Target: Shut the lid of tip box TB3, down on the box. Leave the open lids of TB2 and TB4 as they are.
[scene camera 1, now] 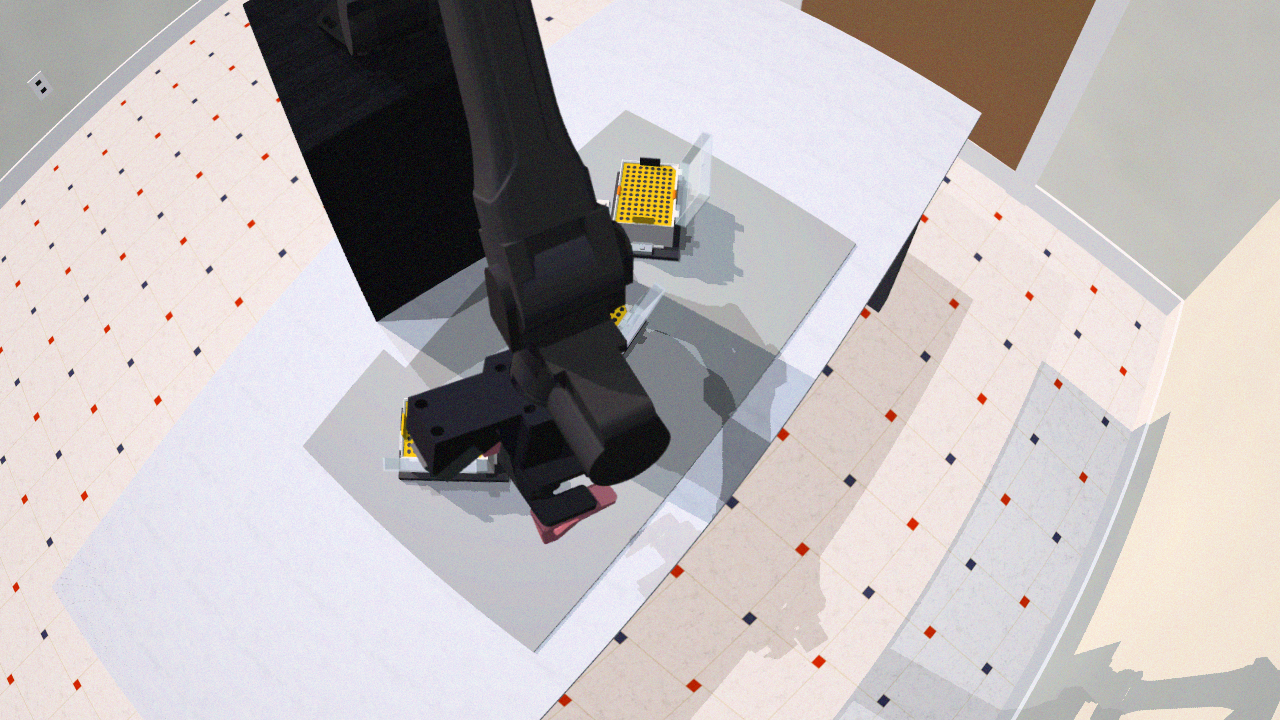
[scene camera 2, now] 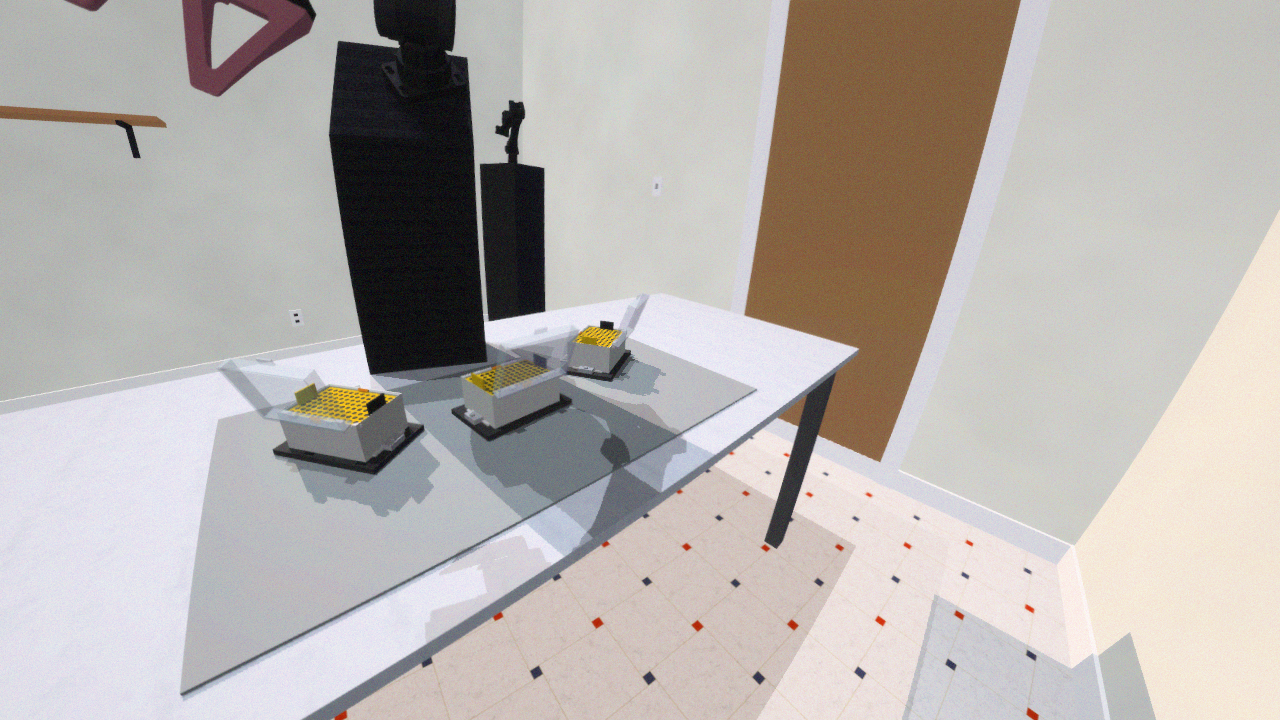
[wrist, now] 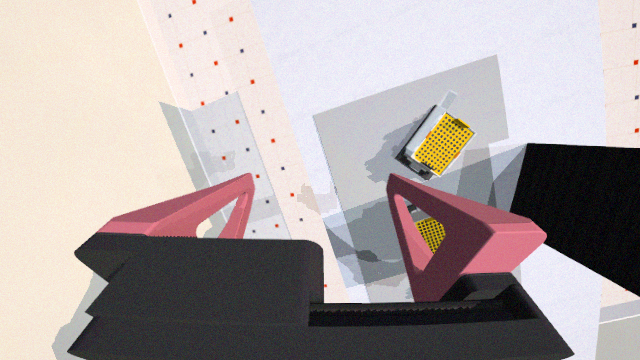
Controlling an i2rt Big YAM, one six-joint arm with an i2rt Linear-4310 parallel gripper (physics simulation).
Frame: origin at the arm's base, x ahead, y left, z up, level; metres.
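Seen in the pictures: gripper, fingertip midpoint: (scene camera 1: 519, 496) (scene camera 2: 152, 57) (wrist: 320, 180); arm's base at its link origin: (scene camera 1: 370, 2) (scene camera 2: 425, 81).
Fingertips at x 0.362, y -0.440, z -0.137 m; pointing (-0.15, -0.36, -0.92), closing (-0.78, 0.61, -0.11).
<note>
Pixels of each thing's middle, then the offset from my fingertips to it. Level surfaces: height alone.
- left-end box at the middle of its body: (scene camera 1: 443, 426) (scene camera 2: 340, 399) (wrist: 444, 145) 0.312 m down, 0.196 m back, 0.136 m left
- far-right box at the middle of its body: (scene camera 1: 646, 190) (scene camera 2: 598, 333) 0.312 m down, 0.056 m back, 0.563 m left
- grey mat at its surface level: 0.377 m down
- white table at its surface level: 0.380 m down
Three grey boxes with yellow tip racks stand on the mat with clear lids open. I cannot read their labels. The middle box (scene camera 1: 619, 315) (scene camera 2: 514, 401) is mostly hidden by the arm in scene camera 1; its lid (scene camera 1: 646, 309) is raised. In the wrist view the middle box (wrist: 431, 232) shows through a finger's opening. The left-end box (scene camera 1: 408, 438) (scene camera 2: 358, 420) (wrist: 442, 145) and far-right box (scene camera 1: 646, 192) (scene camera 2: 597, 344) also have raised lids. My gripper (scene camera 1: 541, 483) (wrist: 320, 180) is open and empty, high above the mat, apart from the boxes.
The grey mat (scene camera 1: 501, 591) (scene camera 2: 268, 573) lies on the white table (scene camera 1: 196, 537) (scene camera 2: 80, 537). A tall black pedestal (scene camera 1: 384, 197) (scene camera 2: 407, 223) (wrist: 580, 200) stands at the table's back edge. My arm (scene camera 1: 519, 134) reaches over the mat from there.
</note>
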